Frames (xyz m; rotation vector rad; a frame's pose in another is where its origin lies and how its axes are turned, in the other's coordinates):
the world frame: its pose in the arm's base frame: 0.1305 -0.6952 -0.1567 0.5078 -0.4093 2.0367
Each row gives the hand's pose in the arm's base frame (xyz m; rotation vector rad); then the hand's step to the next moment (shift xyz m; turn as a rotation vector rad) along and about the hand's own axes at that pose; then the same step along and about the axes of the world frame.
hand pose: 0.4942 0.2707 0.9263 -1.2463 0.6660 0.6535
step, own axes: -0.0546 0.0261 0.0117 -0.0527 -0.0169 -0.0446
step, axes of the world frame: 0.0471 0.0391 0.0076 -0.0045 0.0436 0.0560
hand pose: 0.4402 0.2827 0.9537 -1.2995 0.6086 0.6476
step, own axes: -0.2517 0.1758 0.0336 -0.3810 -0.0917 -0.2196
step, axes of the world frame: 0.1973 0.2373 -0.0115 0.0509 0.2796 0.3479
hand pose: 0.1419 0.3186 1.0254 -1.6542 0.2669 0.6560
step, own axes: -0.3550 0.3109 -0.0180 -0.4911 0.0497 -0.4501
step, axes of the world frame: 0.0635 0.4636 -0.0637 -0.1227 0.5018 0.4235
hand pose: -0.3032 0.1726 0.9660 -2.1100 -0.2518 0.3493
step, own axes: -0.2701 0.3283 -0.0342 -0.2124 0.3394 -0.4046
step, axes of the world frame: -0.2187 0.3538 -0.0945 -0.4191 0.3160 0.2203
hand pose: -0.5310 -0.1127 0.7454 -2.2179 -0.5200 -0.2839
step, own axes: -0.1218 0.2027 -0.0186 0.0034 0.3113 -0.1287
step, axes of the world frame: -0.1998 0.1071 -0.0698 -0.3324 0.0206 0.0508
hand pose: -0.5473 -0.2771 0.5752 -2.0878 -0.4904 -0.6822
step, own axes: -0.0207 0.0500 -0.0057 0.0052 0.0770 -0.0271
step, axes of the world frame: -0.0507 0.0105 -0.0167 -0.0809 -0.0012 0.0118
